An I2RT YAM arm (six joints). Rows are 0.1 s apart.
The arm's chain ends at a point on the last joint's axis. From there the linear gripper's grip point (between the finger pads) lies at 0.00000 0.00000 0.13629 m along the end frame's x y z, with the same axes.
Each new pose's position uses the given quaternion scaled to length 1; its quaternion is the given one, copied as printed.
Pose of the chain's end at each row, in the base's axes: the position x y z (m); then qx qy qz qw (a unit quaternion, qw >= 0):
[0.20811, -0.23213, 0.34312, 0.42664, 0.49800, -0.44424, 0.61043]
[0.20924, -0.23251, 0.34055, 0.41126, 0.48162, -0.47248, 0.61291]
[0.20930, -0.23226, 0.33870, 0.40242, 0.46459, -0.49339, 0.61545]
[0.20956, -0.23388, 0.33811, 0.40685, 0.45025, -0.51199, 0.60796]
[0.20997, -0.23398, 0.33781, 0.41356, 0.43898, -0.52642, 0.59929]
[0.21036, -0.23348, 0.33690, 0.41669, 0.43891, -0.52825, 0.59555]
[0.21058, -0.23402, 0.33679, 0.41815, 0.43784, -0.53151, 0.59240]
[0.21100, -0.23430, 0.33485, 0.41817, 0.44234, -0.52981, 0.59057]
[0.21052, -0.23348, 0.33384, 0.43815, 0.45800, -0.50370, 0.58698]
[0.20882, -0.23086, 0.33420, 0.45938, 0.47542, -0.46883, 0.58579]
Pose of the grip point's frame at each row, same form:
[0.23931, -0.36342, 0.36219, 0.42664, 0.49800, -0.44424, 0.61043]
[0.23674, -0.36325, 0.36751, 0.41126, 0.48162, -0.47248, 0.61291]
[0.23312, -0.36225, 0.37201, 0.40242, 0.46459, -0.49339, 0.61545]
[0.22740, -0.36414, 0.37402, 0.40685, 0.45025, -0.51199, 0.60796]
[0.22234, -0.36453, 0.37495, 0.41356, 0.43898, -0.52642, 0.59929]
[0.22161, -0.36432, 0.37335, 0.41669, 0.43891, -0.52825, 0.59555]
[0.22070, -0.36498, 0.37316, 0.41815, 0.43784, -0.53151, 0.59240]
[0.22182, -0.36550, 0.37014, 0.41817, 0.44234, -0.52981, 0.59057]
[0.22364, -0.36647, 0.36062, 0.43815, 0.45800, -0.50370, 0.58698]
[0.22603, -0.36497, 0.35136, 0.45938, 0.47542, -0.46883, 0.58579]

